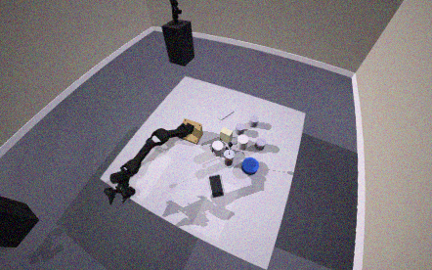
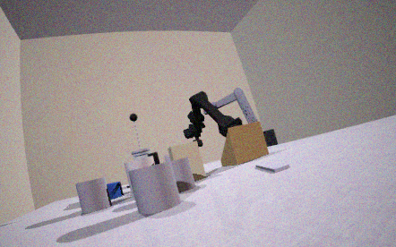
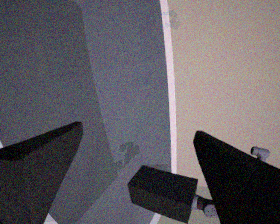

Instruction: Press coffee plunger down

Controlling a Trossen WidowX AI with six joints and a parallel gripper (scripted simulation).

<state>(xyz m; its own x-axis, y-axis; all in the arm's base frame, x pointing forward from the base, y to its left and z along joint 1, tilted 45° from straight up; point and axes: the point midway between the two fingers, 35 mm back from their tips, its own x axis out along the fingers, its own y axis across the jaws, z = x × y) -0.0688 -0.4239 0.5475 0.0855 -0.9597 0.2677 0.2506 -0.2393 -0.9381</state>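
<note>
The coffee press is 64 cm to the left of my gripper tip, 43 cm ahead of it and 4 cm below it. From my gripper tip the other things lie so: blue disc (66 cm to the left, 60 cm ahead, 14 cm below).
</note>
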